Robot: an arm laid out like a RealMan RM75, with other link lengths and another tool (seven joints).
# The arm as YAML. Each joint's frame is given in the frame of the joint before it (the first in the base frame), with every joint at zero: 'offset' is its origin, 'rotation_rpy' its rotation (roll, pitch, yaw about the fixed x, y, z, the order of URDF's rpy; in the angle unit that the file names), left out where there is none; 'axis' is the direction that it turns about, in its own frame. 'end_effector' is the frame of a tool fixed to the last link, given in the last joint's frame.
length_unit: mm
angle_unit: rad
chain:
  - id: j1
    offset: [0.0, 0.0, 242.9]
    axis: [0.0, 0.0, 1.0]
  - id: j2
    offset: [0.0, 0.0, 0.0]
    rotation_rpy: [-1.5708, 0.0, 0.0]
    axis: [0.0, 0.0, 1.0]
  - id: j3
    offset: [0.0, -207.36, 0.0]
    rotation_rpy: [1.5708, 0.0, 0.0]
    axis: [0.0, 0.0, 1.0]
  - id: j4
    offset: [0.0, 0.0, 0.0]
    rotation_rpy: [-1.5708, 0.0, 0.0]
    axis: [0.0, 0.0, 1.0]
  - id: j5
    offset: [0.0, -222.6, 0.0]
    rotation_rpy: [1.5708, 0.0, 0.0]
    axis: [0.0, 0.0, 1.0]
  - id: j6
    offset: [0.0, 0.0, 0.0]
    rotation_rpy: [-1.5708, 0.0, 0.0]
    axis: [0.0, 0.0, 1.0]
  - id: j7
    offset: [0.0, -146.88, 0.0]
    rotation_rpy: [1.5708, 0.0, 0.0]
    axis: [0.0, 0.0, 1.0]
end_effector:
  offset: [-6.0, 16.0, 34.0]
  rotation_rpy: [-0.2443, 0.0, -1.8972]
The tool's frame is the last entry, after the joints.
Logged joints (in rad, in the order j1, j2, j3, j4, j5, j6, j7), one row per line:
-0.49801 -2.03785 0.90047 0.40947 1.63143 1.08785 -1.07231
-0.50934 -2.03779 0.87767 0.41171 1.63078 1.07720 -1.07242
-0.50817 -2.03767 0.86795 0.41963 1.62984 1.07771 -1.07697
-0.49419 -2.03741 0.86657 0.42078 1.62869 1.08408 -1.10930
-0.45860 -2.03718 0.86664 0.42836 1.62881 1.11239 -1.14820
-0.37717 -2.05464 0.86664 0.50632 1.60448 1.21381 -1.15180
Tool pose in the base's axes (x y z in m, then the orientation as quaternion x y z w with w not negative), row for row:
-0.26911 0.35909 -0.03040 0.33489 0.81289 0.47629 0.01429
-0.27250 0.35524 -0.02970 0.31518 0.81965 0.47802 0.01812
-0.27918 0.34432 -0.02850 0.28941 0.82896 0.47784 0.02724
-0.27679 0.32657 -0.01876 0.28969 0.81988 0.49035 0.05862
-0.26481 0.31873 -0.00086 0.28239 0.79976 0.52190 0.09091
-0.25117 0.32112 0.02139 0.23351 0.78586 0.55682 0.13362
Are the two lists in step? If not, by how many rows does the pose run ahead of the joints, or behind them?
The pose runs 2 rows ahead of the joints: the pose in row i belongs to the joints in row i + 2.
